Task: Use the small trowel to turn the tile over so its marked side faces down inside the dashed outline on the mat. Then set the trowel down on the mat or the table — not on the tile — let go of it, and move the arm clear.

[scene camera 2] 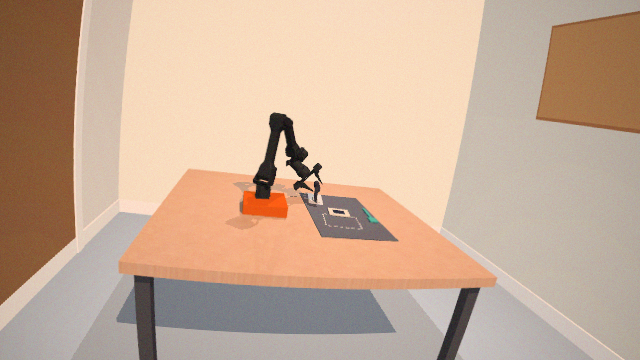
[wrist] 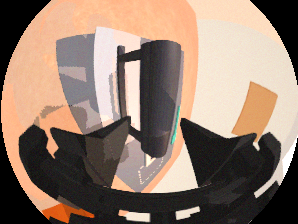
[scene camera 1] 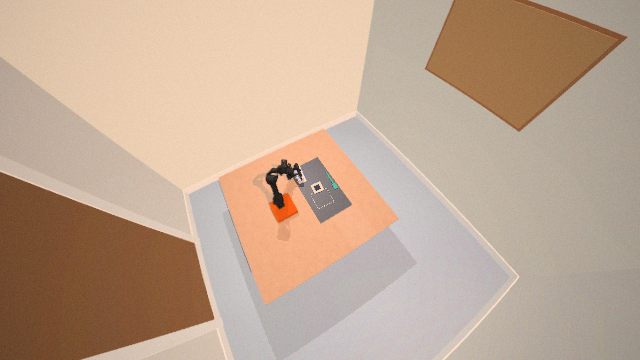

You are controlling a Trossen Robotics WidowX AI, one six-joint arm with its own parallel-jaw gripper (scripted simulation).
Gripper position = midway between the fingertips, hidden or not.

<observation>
My gripper [wrist: 156, 120] is open, holding nothing. I also see a small trowel [wrist: 118, 59] and a grey mat [wrist: 75, 57].
</observation>
